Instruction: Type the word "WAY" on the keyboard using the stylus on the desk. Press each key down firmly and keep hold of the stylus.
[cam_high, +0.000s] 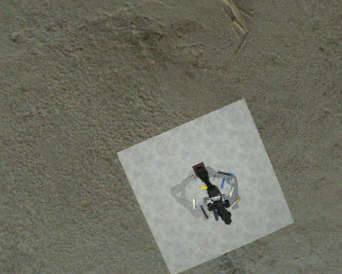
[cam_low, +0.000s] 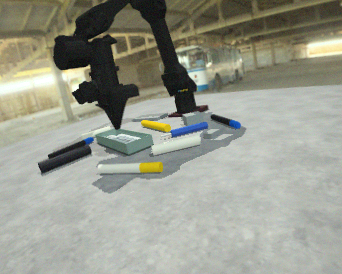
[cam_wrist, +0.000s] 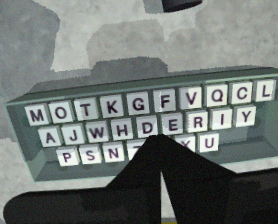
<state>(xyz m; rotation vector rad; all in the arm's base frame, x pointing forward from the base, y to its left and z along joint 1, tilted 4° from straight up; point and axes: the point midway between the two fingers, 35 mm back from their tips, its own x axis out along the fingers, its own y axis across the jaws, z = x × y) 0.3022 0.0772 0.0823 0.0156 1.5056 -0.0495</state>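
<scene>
Right now my gripper tip is 10 cm past the blue stylus, 9 cm to the right of it and 3 cm above it. Round my gripper tip: white-and-yellow pen (18 cm to the left, 7 cm ahead, 3 cm below); then stylus tip (8 cm to the left, 7 cm behind, 3 cm below); then yellow cylinder (13 cm behind, 3 cm to the right, 3 cm below).
</scene>
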